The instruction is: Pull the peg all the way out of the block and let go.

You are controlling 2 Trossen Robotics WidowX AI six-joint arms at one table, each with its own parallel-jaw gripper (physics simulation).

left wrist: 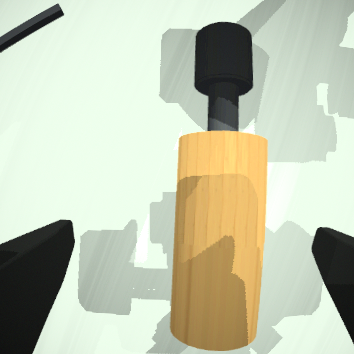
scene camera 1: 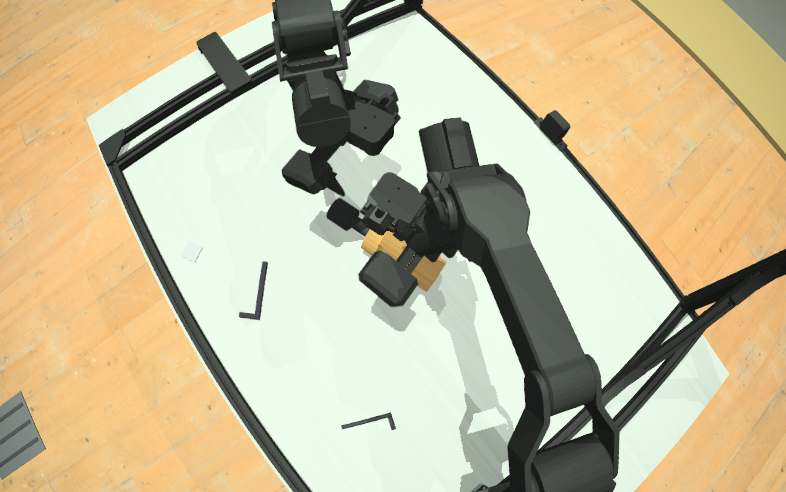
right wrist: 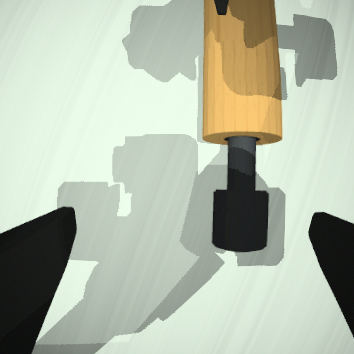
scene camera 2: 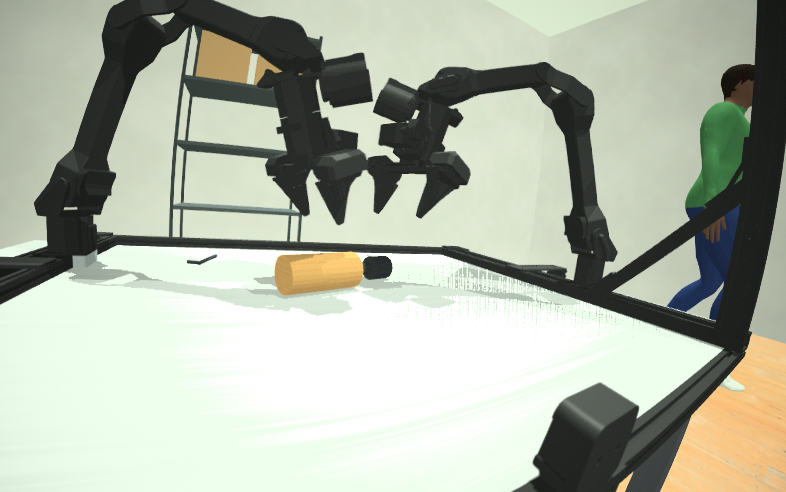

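Pixels of known places: left gripper, between the fingertips: (left wrist: 197,237) (scene camera 1: 394,243) (right wrist: 311,17) (scene camera 2: 322,219); right gripper, between the fingertips: (scene camera 1: 361,171) (right wrist: 196,222) (scene camera 2: 395,215); left arm's base, origin of its link: (scene camera 2: 71,251); right arm's base, origin of its link: (scene camera 2: 586,286).
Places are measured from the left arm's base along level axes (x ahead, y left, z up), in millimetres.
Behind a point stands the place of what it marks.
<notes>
A wooden cylindrical block (scene camera 1: 430,272) {z 35, x 333, y -186 mm} (scene camera 2: 319,272) {z 16, x 372, y -213 mm} (left wrist: 222,200) {z 37, x 406, y -173 mm} (right wrist: 242,110) {z 36, x 432, y -176 mm} lies on its side on the table. A black peg (scene camera 1: 342,214) {z 26, x 490, y -149 mm} (scene camera 2: 377,267) {z 13, x 484, y -176 mm} (left wrist: 223,57) {z 27, x 489, y -153 mm} (right wrist: 241,220) {z 27, x 497, y -158 mm} sticks out of one end, its wide head and part of its thinner shaft showing; the rest is hidden inside. My left gripper (scene camera 2: 323,219) {z 84, x 390, y -161 mm} (left wrist: 197,237) {z 84, x 390, y -161 mm} is open above the block, its fingers on either side of it in the left wrist view. My right gripper (scene camera 2: 398,214) {z 101, x 499, y -193 mm} (right wrist: 196,222) {z 101, x 499, y -193 mm} is open above the peg's head, which is nearer the right-hand finger in the right wrist view.
The two grippers hang close together. Two dark L-shaped pieces (scene camera 1: 263,290) {z -14, x 487, y 19 mm} (scene camera 1: 368,421) {z -13, x 227, y 27 mm} and a pale square (scene camera 1: 192,251) {z -16, x 622, y 78 mm} lie on the table. A black frame rail (scene camera 1: 174,301) {z 0, x 565, y 151 mm} (scene camera 2: 232,241) {z -2, x 287, y 162 mm} edges the table. A finger of the left gripper shows at the top of the right wrist view.
</notes>
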